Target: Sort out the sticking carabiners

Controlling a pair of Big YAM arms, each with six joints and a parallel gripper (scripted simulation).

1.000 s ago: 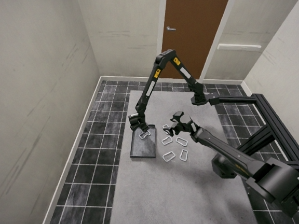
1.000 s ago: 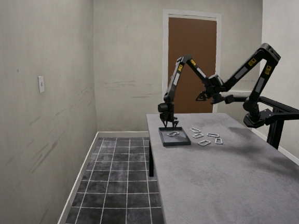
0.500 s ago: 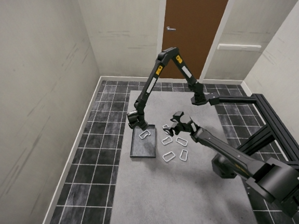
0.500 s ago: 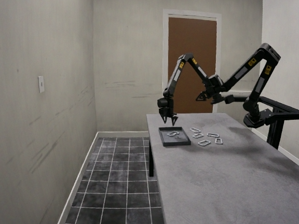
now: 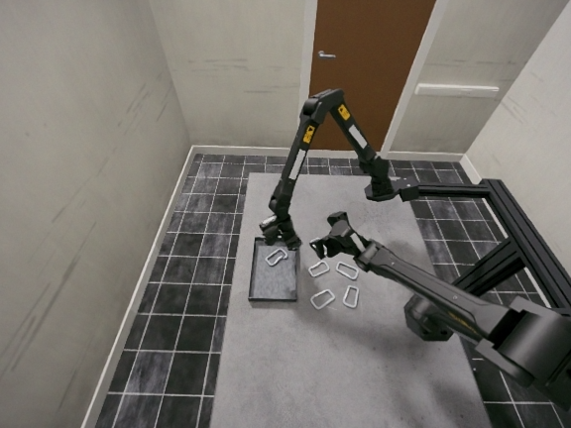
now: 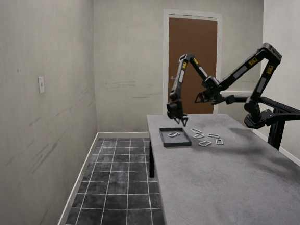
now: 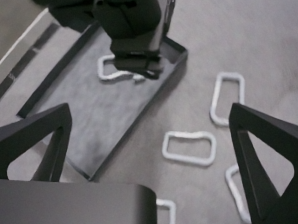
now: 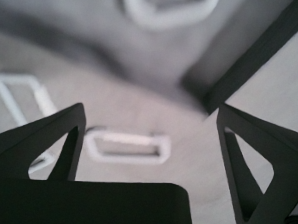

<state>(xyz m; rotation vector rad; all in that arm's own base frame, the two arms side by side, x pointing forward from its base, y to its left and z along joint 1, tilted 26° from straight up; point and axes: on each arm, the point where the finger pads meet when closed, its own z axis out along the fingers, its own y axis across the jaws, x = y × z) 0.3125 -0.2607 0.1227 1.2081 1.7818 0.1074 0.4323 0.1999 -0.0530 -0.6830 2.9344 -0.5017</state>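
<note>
Right now the grey tray is 9 cm ahead of my right hand, 8 cm to the left of it and 7 cm below it.
</note>
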